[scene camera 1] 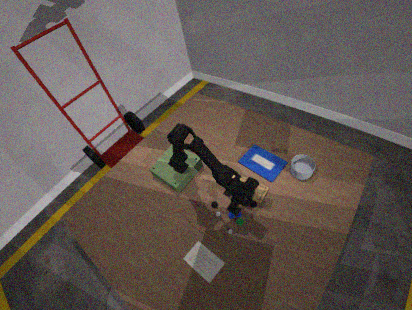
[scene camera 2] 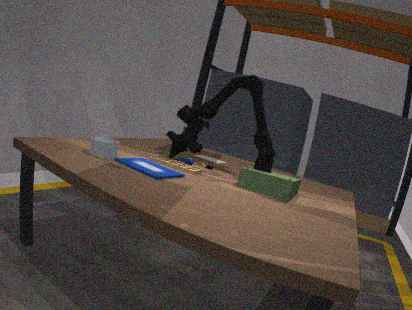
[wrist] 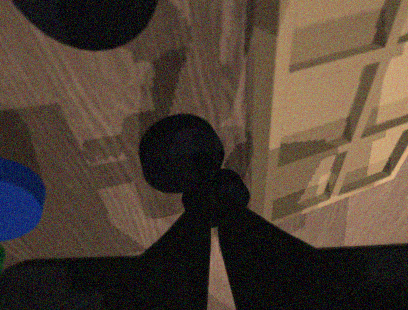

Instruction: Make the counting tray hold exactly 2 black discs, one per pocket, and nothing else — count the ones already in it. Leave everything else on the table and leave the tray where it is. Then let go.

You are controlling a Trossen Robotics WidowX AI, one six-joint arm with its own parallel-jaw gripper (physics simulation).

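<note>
In the wrist view a large black disc and a smaller black disc lie touching beside the tan counting tray. Another large black shape is cut by the top edge. My gripper is shut, tips together, low over the table beside the tray. The smaller disc shows right at the tips, wider than the closed gap; their contact is too dark to tell. The tray pockets in the wrist view show no disc; the rest of the tray is cut off there.
A blue disc, a green disc and two small white pieces lie near the gripper. A blue book, a pale round container and a white sheet also lie around.
</note>
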